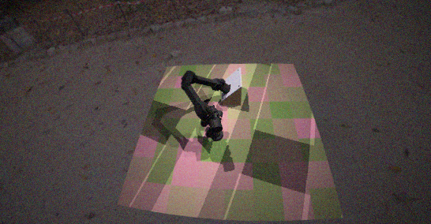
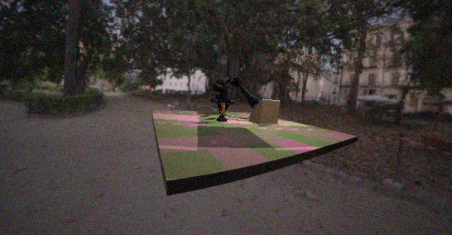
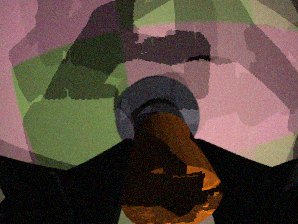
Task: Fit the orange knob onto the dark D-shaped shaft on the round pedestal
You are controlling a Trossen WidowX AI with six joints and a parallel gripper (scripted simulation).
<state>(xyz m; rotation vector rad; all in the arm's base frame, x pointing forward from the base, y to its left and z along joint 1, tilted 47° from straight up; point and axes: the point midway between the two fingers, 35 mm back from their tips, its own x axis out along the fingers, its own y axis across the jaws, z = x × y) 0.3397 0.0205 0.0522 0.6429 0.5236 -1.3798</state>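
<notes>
Now: gripper tip 20 mm below the orange knob. Also, from my gripper tip: round dark pedestal (40 mm below).
</notes>
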